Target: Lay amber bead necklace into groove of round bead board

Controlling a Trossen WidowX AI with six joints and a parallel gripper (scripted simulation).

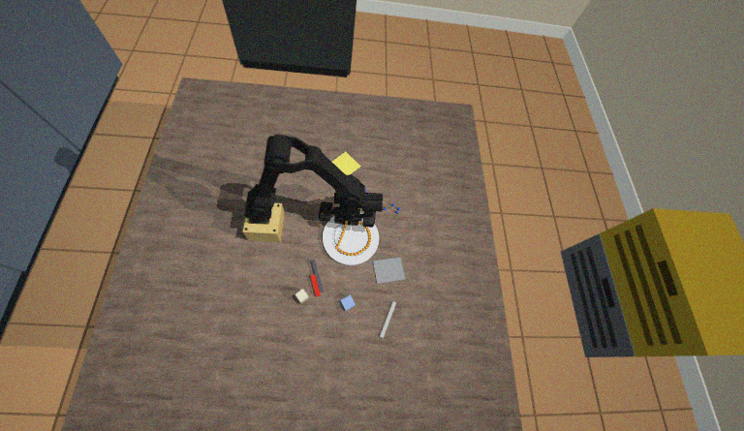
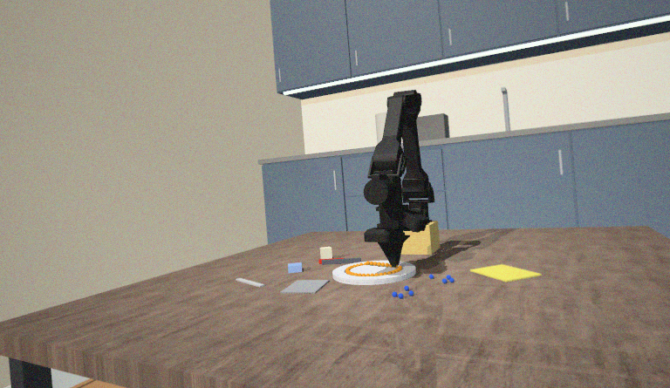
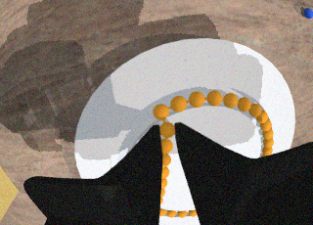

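Now: gripper tip 200 mm to the left of the red stick, 90 mm past it and 10 mm above it. From my gripper tip the other things lie so: yellow sheet 240 mm to the left, 20 mm behind, 10 mm below; then light blue cube 270 mm to the right, 10 mm below, 10 mm ahead; then grey square tile 160 mm to the right, 150 mm ahead, 10 mm below.
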